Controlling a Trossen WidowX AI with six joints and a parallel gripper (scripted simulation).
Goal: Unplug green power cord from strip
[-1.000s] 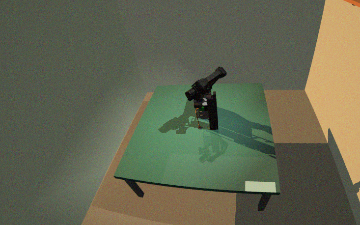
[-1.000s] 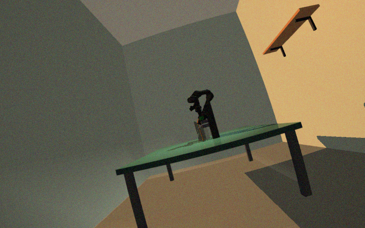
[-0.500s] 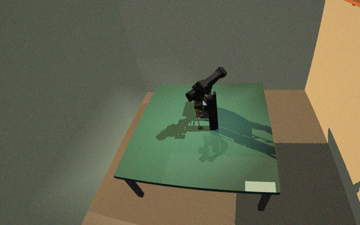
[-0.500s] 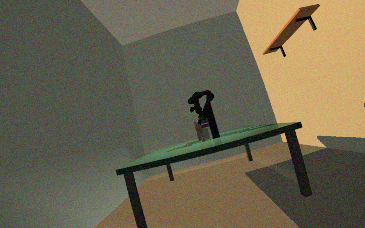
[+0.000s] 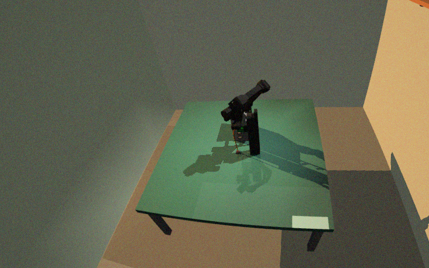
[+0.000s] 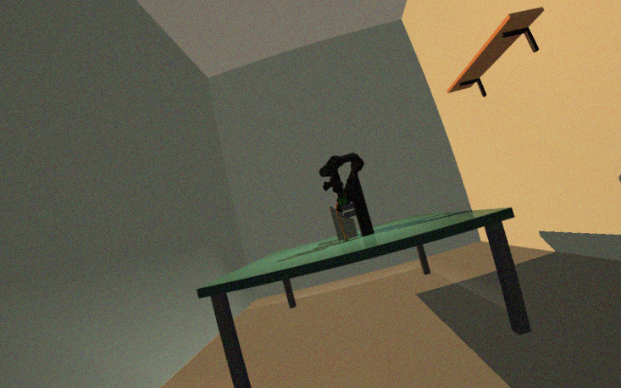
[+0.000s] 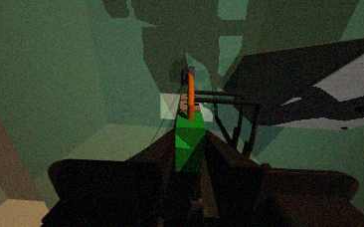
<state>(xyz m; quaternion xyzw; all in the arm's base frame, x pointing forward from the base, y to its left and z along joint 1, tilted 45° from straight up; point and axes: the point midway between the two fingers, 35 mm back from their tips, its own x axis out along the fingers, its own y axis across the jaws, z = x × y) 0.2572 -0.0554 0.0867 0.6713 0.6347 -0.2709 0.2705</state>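
The green plug lies 30 mm to the left of my gripper tip.
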